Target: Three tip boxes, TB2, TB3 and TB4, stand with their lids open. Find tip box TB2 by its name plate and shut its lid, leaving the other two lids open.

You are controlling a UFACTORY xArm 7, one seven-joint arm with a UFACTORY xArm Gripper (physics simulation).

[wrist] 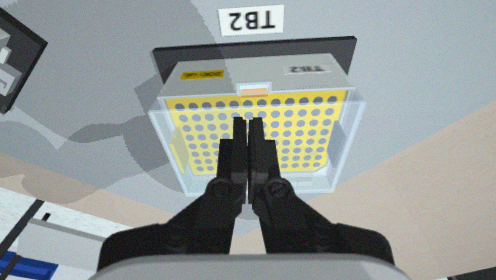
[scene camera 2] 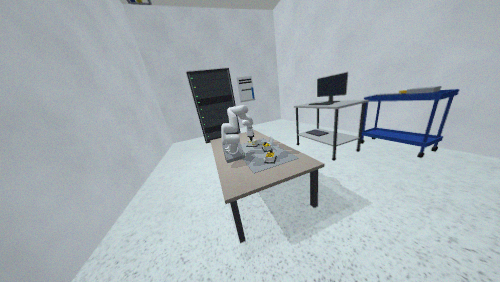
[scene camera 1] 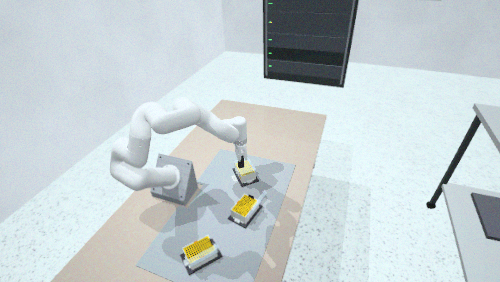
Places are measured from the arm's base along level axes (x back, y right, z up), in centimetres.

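Pixels of known places: gripper, between the fingertips: (wrist: pixel 246 135) (scene camera 2: pixel 251 140) (scene camera 1: pixel 241 167); arm's base, origin of its link: (scene camera 2: pixel 232 149) (scene camera 1: pixel 169 176).
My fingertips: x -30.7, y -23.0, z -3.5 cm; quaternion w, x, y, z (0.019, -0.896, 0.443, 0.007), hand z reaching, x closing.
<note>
Ahead of a thing's pixels: the offset from my fingertips to its top centre. "pt": to the spot under its first point. Level surfaces: height alone.
Tip box TB2 @(dz -0.1, dx -0.4, dy -1.2 cm) (scene camera 1: pixel 247 175) (wrist: pixel 200 82) stands at the far end of the mat on a dark base. Its name plate @(pt dz -7.6, dx +3.6, dy +2.6 cm) (wrist: pixel 251 20) reads TB2, upside down in the wrist view. Its clear lid @(pt dz -0.1, dx -0.7, dy -7.0 cm) (wrist: pixel 310 184) lies over the yellow tip rack and looks down; whether it is fully seated I cannot tell. My gripper (scene camera 1: pixel 241 165) (scene camera 2: pixel 251 139) (wrist: pixel 246 135) is shut and empty, with its tips over the lid; contact is unclear. The middle box @(dz -0.4, dx -11.5, dy +22.7 cm) (scene camera 1: pixel 245 207) (scene camera 2: pixel 267 147) has a clear lid standing up. The near box's @(dz -0.4, dx -2.4, dy +51.1 cm) (scene camera 1: pixel 200 251) (scene camera 2: pixel 270 158) lid is hard to make out. Their labels are unreadable.
The boxes stand on a grey mat @(dz -7.8 cm) (scene camera 1: pixel 175 235) on a brown table @(dz -8.1 cm) (scene camera 1: pixel 295 125) (scene camera 2: pixel 240 185). The arm's base (scene camera 1: pixel 187 182) is beside the mat. A corner of a neighbouring box's dark base @(pt dz -7.0, dx -8.6, dy +14.6 cm) (wrist: pixel 32 47) shows at the wrist view's left. A dark rack cabinet (scene camera 1: pixel 307 30) stands beyond.
</note>
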